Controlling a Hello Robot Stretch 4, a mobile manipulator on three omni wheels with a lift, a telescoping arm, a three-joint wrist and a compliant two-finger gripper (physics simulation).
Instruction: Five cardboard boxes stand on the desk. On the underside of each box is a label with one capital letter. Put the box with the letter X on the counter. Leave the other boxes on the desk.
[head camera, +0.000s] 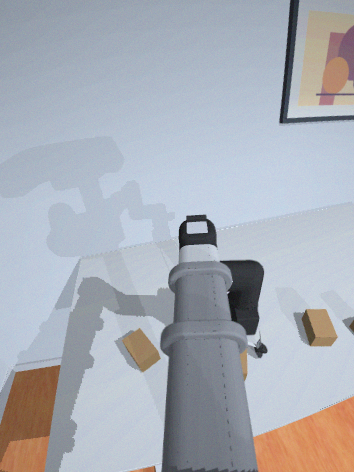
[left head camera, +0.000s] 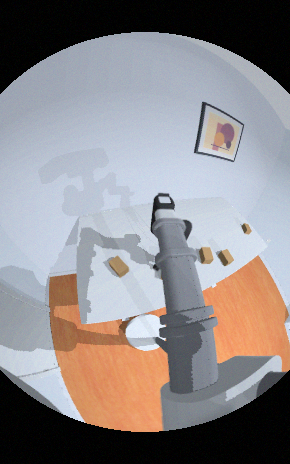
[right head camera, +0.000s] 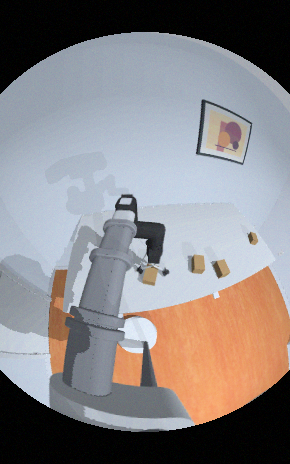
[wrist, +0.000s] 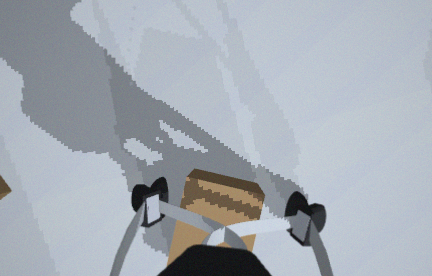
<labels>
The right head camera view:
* white desk: 217, 231
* framed picture: 224, 134
</labels>
